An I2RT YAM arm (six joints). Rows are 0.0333 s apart.
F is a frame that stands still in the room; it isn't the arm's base.
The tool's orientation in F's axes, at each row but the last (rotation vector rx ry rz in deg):
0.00 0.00 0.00
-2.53 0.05 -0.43
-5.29 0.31 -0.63
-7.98 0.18 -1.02
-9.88 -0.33 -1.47
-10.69 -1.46 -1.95
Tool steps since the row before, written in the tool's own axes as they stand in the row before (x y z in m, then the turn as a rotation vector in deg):
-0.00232 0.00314 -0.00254 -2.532 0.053 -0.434
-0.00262 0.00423 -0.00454 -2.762 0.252 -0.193
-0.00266 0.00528 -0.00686 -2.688 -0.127 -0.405
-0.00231 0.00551 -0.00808 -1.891 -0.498 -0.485
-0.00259 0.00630 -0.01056 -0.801 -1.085 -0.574
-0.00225 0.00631 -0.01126 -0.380 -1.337 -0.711
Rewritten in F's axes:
-0.00232 0.00314 -0.00254 -2.532 0.053 -0.434
-0.00259 0.00405 -0.00472 -2.760 0.264 -0.202
-0.00264 0.00465 -0.00730 -2.692 -0.134 -0.378
-0.00225 0.00438 -0.00876 -1.902 -0.526 -0.408
-0.00239 0.00446 -0.01150 -0.827 -1.147 -0.386
-0.00177 0.00417 -0.01229 -0.412 -1.433 -0.462

